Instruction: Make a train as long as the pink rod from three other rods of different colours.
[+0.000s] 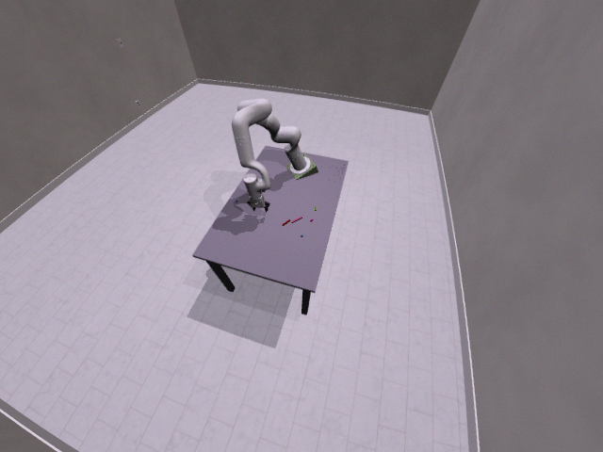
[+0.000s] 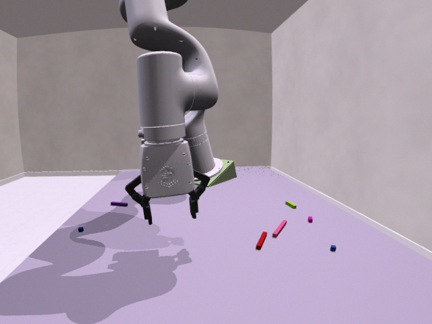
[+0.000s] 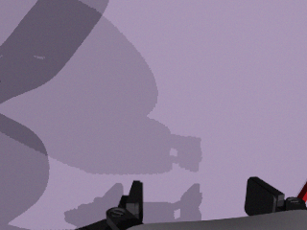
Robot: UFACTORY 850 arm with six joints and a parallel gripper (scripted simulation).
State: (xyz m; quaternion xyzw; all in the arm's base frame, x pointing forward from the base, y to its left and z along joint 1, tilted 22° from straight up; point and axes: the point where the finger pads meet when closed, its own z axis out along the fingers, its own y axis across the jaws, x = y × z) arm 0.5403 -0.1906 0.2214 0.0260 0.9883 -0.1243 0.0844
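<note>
The magenta rod lies 10 mm ahead of my hand, 380 mm to the left of it and 70 mm below it. Round my hand: purple rod 300 mm behind, 130 mm to the right, 70 mm below; then pink rod 20 mm ahead, 270 mm to the left, 70 mm below; then red rod 50 mm ahead, 190 mm to the left, 70 mm below.
</note>
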